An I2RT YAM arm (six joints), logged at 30 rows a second.
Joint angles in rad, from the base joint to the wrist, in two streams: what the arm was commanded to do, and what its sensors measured. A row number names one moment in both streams.
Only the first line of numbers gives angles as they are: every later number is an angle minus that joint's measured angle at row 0.
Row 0, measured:
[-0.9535, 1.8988, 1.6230, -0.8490, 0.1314, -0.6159]
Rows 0 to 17, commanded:
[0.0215, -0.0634, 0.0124, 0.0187, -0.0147, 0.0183]
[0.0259, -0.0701, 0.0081, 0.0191, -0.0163, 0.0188]
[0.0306, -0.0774, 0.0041, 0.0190, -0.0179, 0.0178]
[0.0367, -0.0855, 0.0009, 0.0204, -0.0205, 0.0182]
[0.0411, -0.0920, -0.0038, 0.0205, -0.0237, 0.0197]
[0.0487, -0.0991, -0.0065, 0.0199, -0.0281, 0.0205]
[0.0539, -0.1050, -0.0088, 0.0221, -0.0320, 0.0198]
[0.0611, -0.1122, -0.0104, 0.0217, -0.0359, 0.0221]
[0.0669, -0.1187, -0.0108, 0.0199, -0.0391, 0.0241]
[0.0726, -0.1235, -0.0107, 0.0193, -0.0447, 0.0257]
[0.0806, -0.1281, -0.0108, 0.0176, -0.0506, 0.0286]
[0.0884, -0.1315, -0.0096, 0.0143, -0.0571, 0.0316]
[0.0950, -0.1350, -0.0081, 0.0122, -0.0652, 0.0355]
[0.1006, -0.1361, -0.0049, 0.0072, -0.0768, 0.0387]
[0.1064, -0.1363, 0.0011, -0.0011, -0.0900, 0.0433]
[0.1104, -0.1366, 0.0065, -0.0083, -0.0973, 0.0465]
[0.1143, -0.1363, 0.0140, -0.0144, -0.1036, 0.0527]
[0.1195, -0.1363, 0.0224, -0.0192, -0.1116, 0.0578]
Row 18, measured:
[0.1087, -0.0992, -0.0015, -0.0171, -0.0786, 0.0321]
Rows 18 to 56, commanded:
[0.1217, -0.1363, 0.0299, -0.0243, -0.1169, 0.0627]
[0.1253, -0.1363, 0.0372, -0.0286, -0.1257, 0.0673]
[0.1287, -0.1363, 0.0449, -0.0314, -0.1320, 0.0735]
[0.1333, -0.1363, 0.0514, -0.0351, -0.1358, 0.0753]
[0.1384, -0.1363, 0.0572, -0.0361, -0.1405, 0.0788]
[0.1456, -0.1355, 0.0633, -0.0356, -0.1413, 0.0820]
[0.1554, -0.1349, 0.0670, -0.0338, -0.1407, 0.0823]
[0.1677, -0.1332, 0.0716, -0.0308, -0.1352, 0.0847]
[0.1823, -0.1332, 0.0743, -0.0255, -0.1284, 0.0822]
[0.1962, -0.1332, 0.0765, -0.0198, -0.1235, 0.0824]
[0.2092, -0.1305, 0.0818, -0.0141, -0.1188, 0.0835]
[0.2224, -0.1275, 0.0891, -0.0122, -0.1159, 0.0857]
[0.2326, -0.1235, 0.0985, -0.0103, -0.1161, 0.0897]
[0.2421, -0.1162, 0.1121, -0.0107, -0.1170, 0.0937]
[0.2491, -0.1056, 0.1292, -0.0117, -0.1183, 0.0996]
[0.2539, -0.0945, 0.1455, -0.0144, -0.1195, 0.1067]
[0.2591, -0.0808, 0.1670, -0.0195, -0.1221, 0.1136]
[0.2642, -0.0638, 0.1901, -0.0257, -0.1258, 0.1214]
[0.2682, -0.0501, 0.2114, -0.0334, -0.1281, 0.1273]
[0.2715, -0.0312, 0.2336, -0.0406, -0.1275, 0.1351]
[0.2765, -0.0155, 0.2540, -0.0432, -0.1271, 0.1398]
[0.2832, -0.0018, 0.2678, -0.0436, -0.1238, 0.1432]
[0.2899, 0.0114, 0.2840, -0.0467, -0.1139, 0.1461]
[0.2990, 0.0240, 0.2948, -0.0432, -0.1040, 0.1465]
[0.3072, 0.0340, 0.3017, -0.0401, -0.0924, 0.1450]
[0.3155, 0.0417, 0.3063, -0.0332, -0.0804, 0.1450]
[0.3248, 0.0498, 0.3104, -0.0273, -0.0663, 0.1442]
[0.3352, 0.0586, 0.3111, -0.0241, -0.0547, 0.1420]
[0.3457, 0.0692, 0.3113, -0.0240, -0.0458, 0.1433]
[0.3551, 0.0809, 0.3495, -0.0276, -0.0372, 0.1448]
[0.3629, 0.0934, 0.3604, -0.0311, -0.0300, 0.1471]
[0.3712, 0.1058, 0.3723, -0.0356, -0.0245, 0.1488]
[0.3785, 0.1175, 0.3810, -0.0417, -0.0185, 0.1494]
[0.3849, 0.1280, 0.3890, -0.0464, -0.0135, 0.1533]
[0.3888, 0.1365, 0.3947, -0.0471, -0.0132, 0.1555]
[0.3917, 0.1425, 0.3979, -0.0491, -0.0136, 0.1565]
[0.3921, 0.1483, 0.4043, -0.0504, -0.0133, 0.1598]
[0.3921, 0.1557, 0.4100, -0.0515, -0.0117, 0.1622]
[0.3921, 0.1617, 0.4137, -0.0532, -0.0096, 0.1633]
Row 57, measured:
[0.3975, 0.1556, 0.3483, -0.0747, -0.0419, 0.1476]
